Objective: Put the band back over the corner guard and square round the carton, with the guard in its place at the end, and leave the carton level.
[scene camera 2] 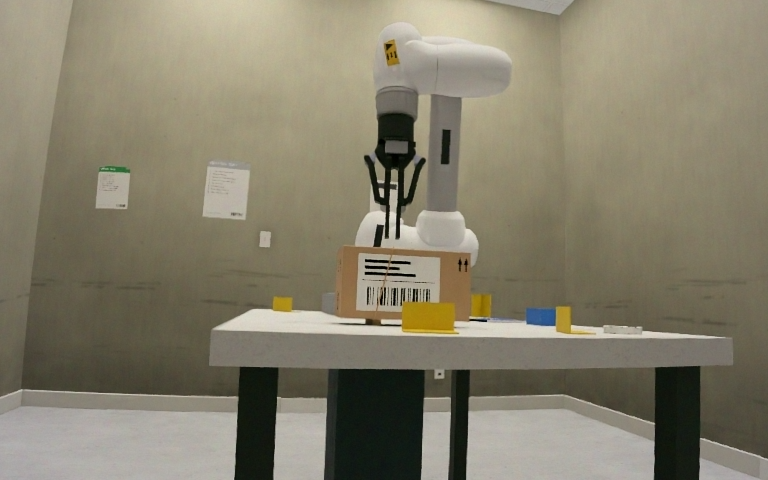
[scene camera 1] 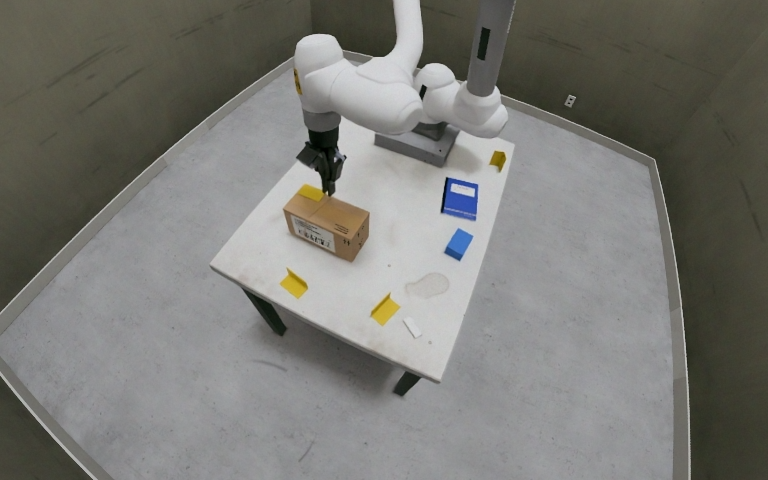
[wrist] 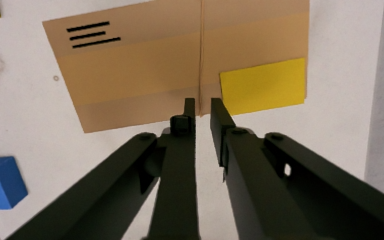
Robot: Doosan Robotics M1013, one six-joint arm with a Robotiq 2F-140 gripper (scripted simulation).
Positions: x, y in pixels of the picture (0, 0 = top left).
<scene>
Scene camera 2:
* gripper: 392, 238
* brown carton: 414, 275
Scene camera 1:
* gripper: 329, 192
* brown carton: 338, 227
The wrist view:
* gripper: 202, 112
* brown carton: 120, 71
</scene>
